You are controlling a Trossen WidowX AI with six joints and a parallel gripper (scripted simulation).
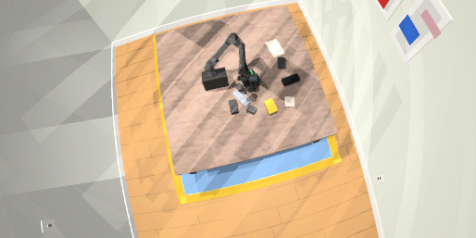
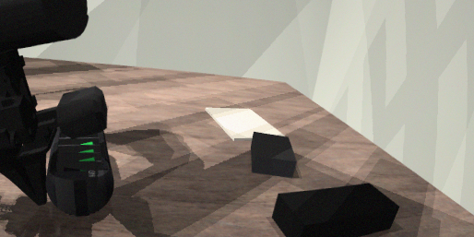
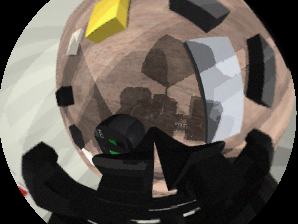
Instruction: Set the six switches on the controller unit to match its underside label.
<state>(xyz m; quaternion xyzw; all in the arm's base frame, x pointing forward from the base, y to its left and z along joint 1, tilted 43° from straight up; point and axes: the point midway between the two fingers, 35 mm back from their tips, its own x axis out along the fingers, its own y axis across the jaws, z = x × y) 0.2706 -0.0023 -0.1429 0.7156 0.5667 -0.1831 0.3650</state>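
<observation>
My gripper tip is 9 cm past the pale grey plate and 7 cm to the left of it. Also, from my gripper tip: yellow block: 20 cm to the right, 10 cm ahead, 1 cm above; then long black block: 32 cm ahead, 2 cm to the right, 1 cm above; then dark grey block: 29 cm ahead, 14 cm to the left, 1 cm above.
</observation>
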